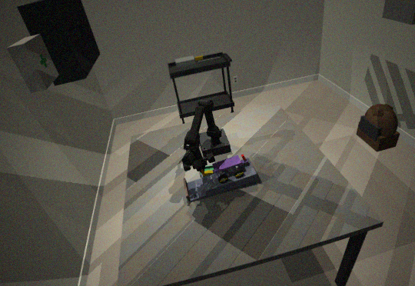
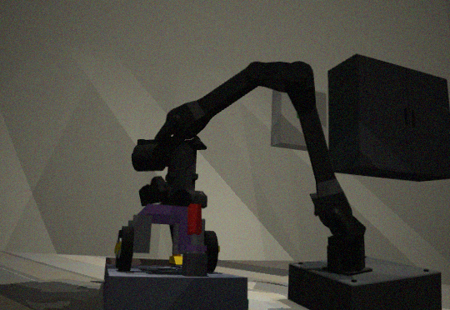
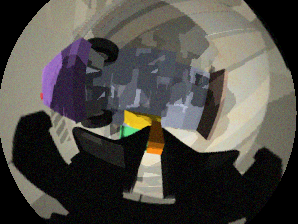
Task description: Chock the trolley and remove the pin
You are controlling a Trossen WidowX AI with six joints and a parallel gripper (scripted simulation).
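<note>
Now: gripper tip 25 cm to the right of the red-headed stop pin, 8 cm short of it and 4 cm below it. Round my gripper tip: yellow chock (2 cm to the left); green tray (10 cm below, 7 cm behind, 6 cm to the left); purple trolley (14 cm to the left, 8 cm ahead, 3 cm above).
</note>
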